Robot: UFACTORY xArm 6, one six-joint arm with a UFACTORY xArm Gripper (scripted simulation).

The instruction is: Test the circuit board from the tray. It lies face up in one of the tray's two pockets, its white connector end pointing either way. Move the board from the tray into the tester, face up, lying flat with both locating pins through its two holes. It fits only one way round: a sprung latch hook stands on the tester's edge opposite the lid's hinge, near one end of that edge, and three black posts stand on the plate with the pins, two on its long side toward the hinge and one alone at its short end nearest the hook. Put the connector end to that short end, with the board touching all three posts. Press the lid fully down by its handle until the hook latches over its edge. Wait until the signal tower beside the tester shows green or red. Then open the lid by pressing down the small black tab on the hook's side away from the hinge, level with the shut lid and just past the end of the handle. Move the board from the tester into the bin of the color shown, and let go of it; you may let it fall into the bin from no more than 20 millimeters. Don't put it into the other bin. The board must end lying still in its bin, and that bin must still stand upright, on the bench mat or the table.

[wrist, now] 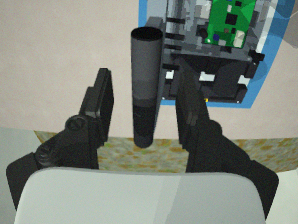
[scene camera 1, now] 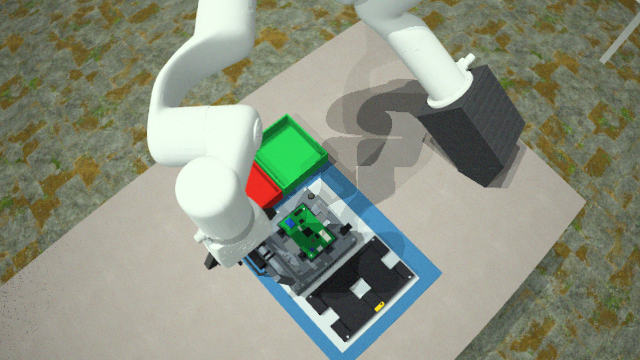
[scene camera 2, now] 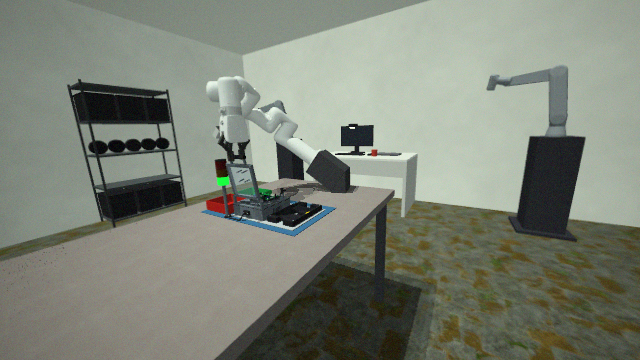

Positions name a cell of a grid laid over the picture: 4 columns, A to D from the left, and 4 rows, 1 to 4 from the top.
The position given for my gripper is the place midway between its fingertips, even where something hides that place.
Labels:
my gripper: wrist B2; scene camera 1 B3; scene camera 2 B2

